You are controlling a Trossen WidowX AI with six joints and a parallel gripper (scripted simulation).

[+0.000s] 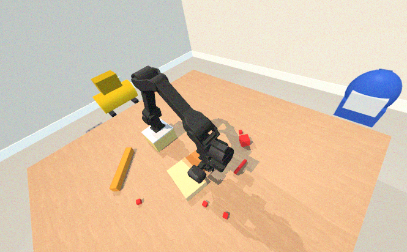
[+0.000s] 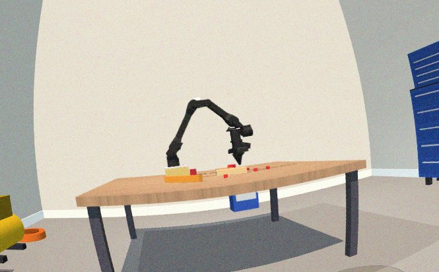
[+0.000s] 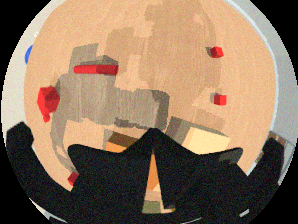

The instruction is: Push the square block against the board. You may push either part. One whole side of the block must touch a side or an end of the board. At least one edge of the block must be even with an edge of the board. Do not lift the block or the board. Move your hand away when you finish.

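The orange square block lies 9 cm behind my gripper tip, 2 cm below it and 1 cm to the left of it. The rest, counted from my gripper tip: long orange bar: 36 cm behind, 26 cm to the right, 3 cm below; red strip: 10 cm to the left, 7 cm ahead, 3 cm below; pale yellow board: 9 cm to the right, 8 cm behind, 2 cm below.
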